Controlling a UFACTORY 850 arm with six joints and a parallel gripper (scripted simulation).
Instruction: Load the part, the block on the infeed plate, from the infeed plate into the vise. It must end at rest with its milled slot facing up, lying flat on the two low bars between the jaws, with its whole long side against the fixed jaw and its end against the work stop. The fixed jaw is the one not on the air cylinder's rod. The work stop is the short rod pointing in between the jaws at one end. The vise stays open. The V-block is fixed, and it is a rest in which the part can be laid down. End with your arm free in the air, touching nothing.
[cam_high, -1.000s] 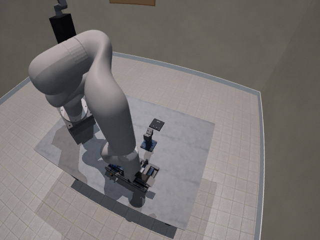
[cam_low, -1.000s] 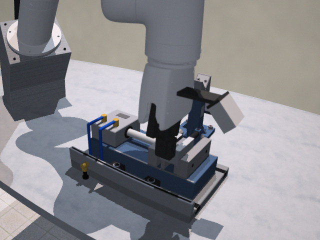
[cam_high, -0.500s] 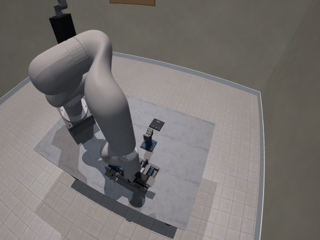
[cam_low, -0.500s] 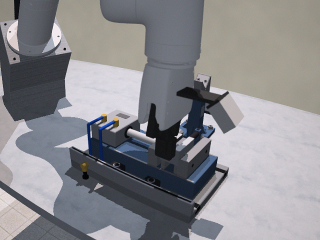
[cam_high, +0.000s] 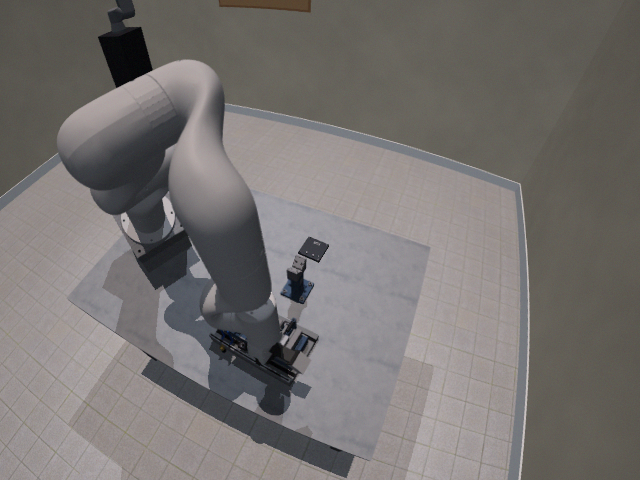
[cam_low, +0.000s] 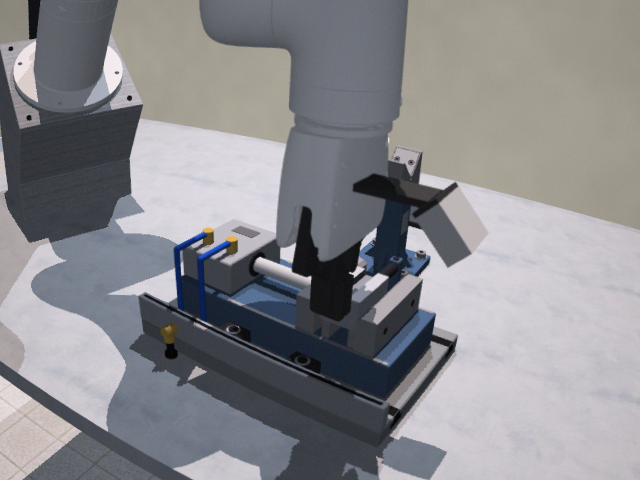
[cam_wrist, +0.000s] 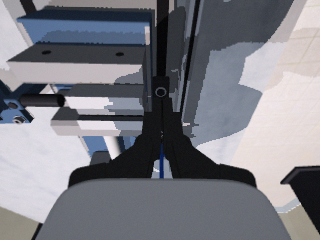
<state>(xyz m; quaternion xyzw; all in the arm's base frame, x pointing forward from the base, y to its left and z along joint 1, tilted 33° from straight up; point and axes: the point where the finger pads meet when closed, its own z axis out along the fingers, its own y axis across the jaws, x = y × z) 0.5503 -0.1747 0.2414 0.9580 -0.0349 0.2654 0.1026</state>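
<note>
My hand is 10 mm short of the part, 50 mm to the right of it and 20 mm above it. Round my hand: fixed jaw (40 mm ahead, 60 mm to the left, 40 mm below); then grey rail (70 mm behind, 20 mm to the right, 90 mm below); then moving jaw (30 mm behind, 70 mm to the left, 40 mm below).
</note>
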